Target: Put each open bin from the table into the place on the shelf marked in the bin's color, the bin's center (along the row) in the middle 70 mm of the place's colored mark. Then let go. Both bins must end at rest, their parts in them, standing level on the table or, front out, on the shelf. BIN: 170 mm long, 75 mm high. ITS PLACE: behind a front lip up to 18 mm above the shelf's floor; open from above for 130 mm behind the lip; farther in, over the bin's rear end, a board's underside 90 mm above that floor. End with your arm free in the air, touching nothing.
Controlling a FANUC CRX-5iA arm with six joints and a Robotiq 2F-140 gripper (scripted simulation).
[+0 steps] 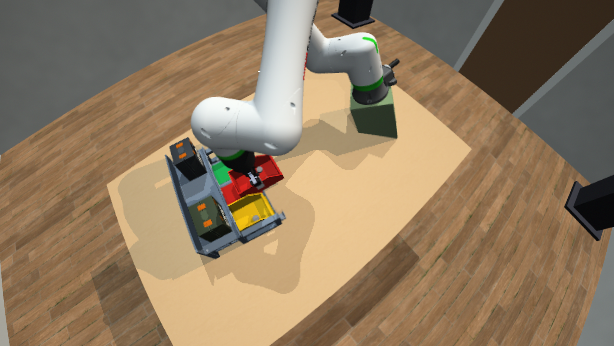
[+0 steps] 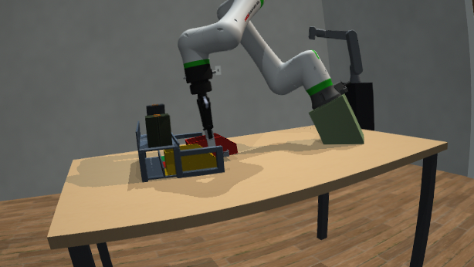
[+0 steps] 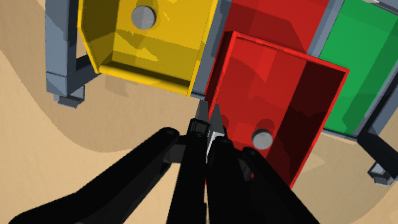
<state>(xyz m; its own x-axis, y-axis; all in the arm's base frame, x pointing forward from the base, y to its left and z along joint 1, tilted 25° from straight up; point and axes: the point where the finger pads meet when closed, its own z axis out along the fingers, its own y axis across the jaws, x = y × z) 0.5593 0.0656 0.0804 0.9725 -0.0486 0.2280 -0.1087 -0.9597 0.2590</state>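
My gripper is now 50 mm to the left of the red bin, 40 mm above it and 10 mm past it. The rest, counted from my hand: yellow bin: 100 mm ahead, 60 mm to the left, 50 mm below.
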